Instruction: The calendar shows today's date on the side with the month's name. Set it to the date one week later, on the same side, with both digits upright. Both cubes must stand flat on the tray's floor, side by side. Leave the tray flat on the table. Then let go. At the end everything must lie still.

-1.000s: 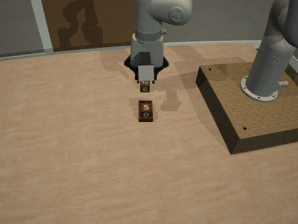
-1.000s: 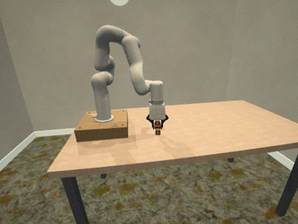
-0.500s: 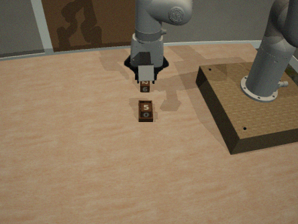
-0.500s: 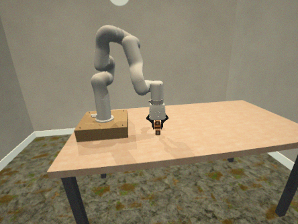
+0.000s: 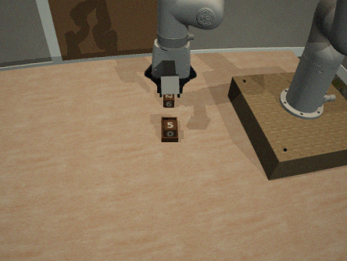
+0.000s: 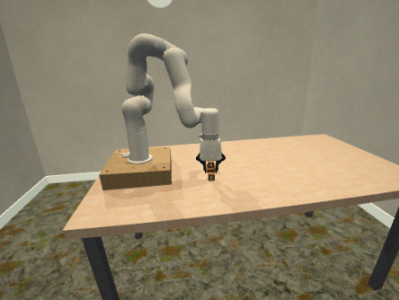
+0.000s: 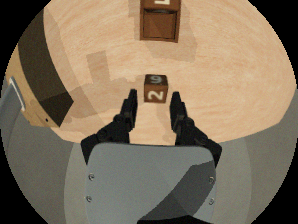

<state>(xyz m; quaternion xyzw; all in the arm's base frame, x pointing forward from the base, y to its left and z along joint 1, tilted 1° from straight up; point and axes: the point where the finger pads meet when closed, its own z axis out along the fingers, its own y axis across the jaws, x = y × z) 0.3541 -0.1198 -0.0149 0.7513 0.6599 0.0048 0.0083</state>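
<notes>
Right now my hand is 4 cm above the cube. Round my hand: brown tray (1 cm ahead, 11 cm to the left, 5 cm below).
</notes>
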